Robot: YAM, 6 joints.
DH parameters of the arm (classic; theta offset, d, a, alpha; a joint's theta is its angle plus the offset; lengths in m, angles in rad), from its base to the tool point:
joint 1: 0 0.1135 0.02 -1.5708
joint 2: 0 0 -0.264 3.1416
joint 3: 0.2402 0 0.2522 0
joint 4: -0.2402 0 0.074 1.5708
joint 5: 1.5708 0 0 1.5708
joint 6: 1.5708 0.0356 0 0
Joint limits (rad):
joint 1: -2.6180..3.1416
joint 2: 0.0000..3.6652
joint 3: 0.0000..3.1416
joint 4: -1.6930..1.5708
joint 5: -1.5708..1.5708
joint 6: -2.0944..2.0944
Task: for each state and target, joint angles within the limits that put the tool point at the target. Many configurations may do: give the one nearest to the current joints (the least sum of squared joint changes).
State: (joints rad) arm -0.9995 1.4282 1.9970 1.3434 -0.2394 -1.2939
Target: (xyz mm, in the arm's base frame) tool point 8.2 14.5 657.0
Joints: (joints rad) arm -1.0364 1.2077 1.9829 1.4819 -0.4177 -1.2939
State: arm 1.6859 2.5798 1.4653 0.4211 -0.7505 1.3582
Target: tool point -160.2 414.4 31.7
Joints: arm 1.8822 2.3853 1.2576 0.3774 -0.7991 1.3582
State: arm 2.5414 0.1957 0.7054 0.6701 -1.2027 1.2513
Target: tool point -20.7 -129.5 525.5
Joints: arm 1.6667 0.3685 1.2735 0.7204 -1.1870 1.2513
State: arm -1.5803 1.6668 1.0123 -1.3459 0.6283 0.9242
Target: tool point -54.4 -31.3 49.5
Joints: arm -2.2312 2.1714 0.3001 -0.9667 0.7307 0.9242
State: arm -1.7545 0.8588 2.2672 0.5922 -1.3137 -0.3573
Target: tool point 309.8 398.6 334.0
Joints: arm -2.1611 0.1328 2.2978 0.7646 -1.4927 -0.3573
